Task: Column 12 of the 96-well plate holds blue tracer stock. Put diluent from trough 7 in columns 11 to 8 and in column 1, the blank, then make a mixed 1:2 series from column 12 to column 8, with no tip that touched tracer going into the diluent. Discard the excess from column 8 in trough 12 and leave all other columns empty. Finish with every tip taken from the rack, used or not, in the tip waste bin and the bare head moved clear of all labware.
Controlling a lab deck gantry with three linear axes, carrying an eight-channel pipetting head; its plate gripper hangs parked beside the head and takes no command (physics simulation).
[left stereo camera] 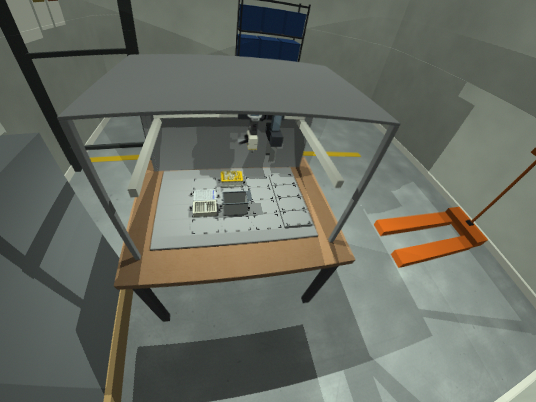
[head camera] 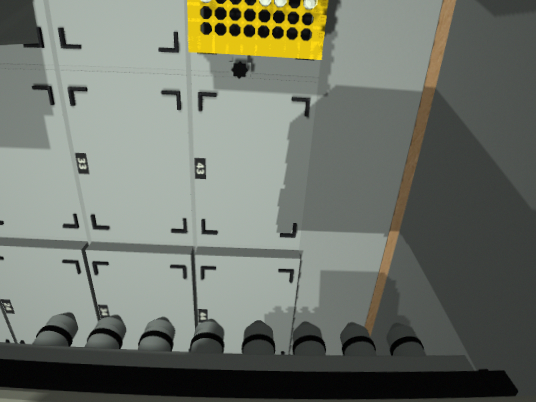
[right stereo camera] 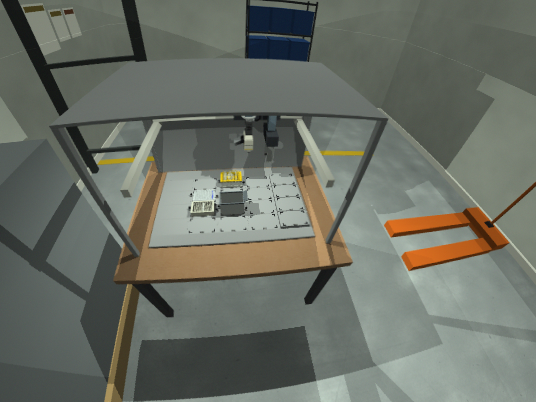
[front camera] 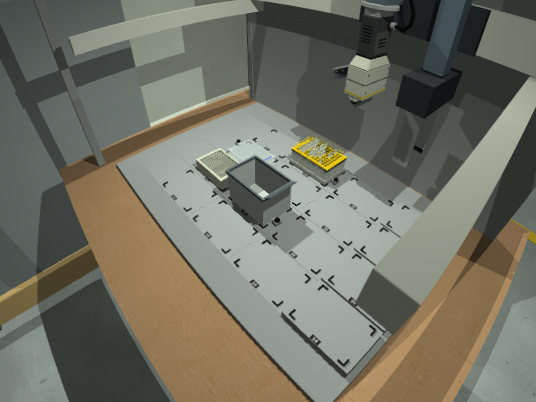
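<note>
The pipetting head [front camera: 367, 80] [left stereo camera: 253, 141] [right stereo camera: 248, 141] hangs high at the back; its eight channel ends [head camera: 258, 337] are bare. The dark block of the parked plate gripper [front camera: 428, 92] is beside it; its finger opening is unclear. The yellow tip rack [front camera: 310, 168] [head camera: 250, 47] stands below; its nearest two rows are empty in the head view, with pale tips in the row beyond. The 96-well plate [front camera: 247, 150] [left stereo camera: 202, 194] shows blue at its right end. The cream trough block [front camera: 209, 174] is beside it. The grey waste bin [front camera: 246, 198] [left stereo camera: 236, 209] [right stereo camera: 232, 207] has something pale inside.
The deck [front camera: 215, 280] carries black corner marks and numbered labels. Rails and posts frame the wooden table [left stereo camera: 240, 270]. A beige beam [front camera: 440, 200] runs along the right side. An orange pallet truck [left stereo camera: 430, 245] and a rack of blue boxes stand outside.
</note>
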